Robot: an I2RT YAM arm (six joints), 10 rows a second.
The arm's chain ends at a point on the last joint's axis. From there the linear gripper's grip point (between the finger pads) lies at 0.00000 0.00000 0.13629 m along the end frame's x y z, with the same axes.
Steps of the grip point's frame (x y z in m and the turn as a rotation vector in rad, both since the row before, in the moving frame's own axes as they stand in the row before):
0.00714, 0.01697, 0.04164, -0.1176, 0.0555, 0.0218
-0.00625, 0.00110, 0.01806, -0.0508, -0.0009, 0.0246
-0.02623, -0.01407, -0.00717, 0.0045, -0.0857, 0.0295
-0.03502, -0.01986, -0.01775, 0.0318, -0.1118, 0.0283
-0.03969, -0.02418, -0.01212, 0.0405, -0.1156, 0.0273
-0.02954, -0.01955, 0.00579, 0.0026, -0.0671, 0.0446
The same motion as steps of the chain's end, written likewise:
-0.00023, 0.00091, 0.04279, -0.1176, 0.0555, 0.0218
-0.00604, -0.00582, 0.01824, -0.0508, -0.0009, 0.0246
-0.01458, -0.01329, -0.00667, 0.0045, -0.0857, 0.0295
-0.01988, -0.01532, -0.01683, 0.0318, -0.1118, 0.0283
-0.02405, -0.01846, -0.01110, 0.0405, -0.1156, 0.0273
-0.02041, -0.01899, 0.00610, 0.0026, -0.0671, 0.0446

